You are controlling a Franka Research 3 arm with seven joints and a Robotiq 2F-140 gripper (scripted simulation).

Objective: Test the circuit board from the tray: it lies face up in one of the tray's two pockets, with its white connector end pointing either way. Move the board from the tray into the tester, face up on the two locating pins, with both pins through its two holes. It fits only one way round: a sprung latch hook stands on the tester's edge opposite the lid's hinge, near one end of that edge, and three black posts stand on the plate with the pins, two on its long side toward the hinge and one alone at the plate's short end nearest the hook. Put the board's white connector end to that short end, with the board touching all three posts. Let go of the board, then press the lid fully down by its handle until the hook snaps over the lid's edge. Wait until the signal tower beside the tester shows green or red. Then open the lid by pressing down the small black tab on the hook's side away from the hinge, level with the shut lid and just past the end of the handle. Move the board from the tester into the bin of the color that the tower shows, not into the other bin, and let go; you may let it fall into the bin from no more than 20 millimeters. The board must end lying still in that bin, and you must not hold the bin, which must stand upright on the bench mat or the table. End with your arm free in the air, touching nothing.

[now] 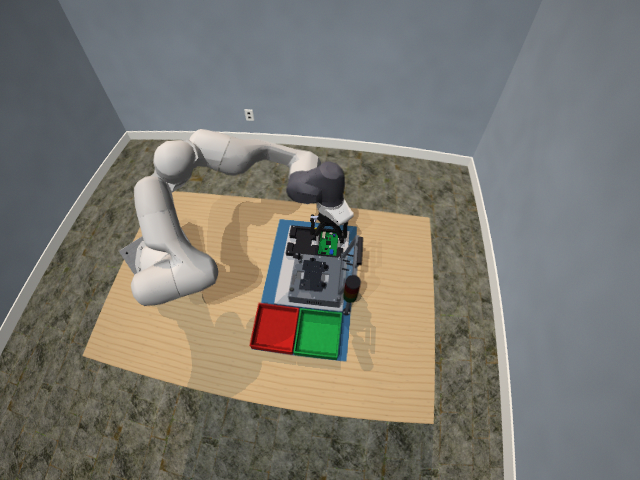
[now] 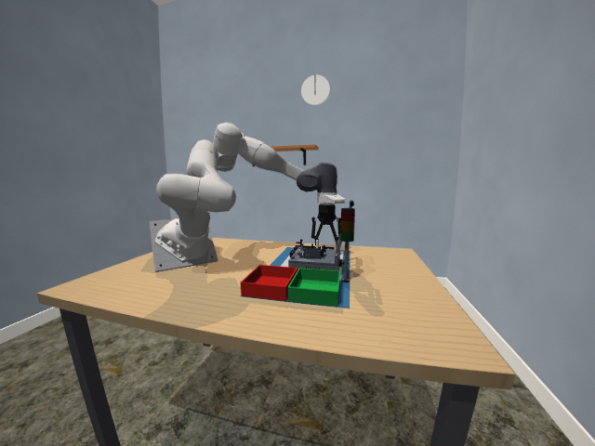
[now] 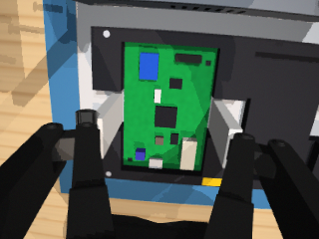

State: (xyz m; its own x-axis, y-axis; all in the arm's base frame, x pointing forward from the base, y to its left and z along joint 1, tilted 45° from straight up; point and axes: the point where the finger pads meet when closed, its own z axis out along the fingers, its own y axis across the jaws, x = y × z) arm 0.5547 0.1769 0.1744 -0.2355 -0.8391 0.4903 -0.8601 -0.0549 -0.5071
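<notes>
The green circuit board is 2 cm below my hand. Round my hand: tester plate: 15 cm to the right, 8 cm behind, 3 cm above; clear lid: 19 cm to the right, 14 cm above, 4 cm ahead; green bin: 36 cm to the right, 9 cm behind, 3 cm below.
</notes>
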